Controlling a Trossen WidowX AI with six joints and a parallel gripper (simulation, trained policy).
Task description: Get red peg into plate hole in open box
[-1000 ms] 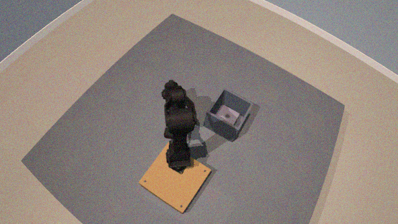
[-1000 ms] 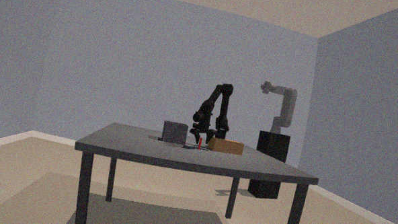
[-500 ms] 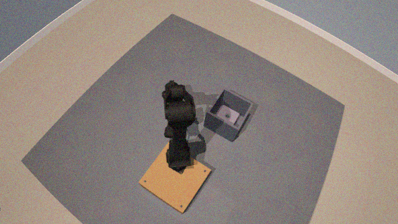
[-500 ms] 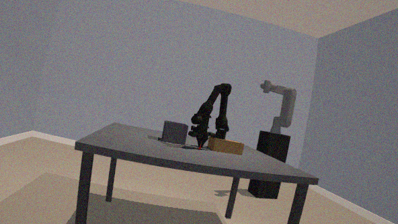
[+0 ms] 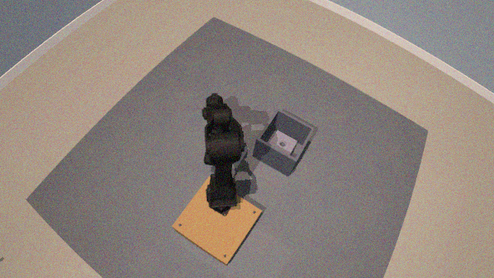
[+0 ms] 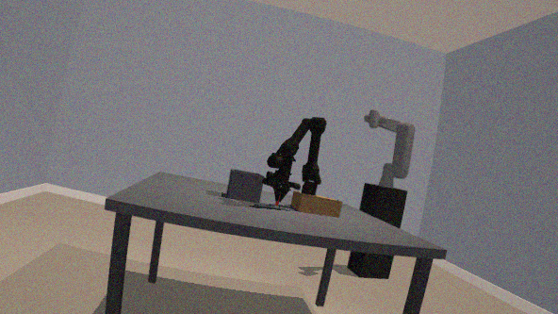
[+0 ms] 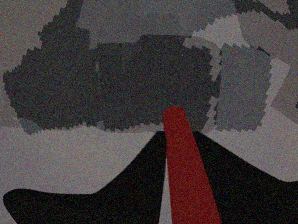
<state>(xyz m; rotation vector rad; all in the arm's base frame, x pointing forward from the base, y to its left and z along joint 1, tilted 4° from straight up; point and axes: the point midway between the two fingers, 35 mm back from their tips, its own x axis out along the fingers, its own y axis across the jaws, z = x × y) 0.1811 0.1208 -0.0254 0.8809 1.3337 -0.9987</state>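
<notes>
Now: the pale plate 200 mm to the right of my gripper tip, 140 mm ahead of it and 10 mm above it. Round my gripper tip: red peg (20 mm above).
</notes>
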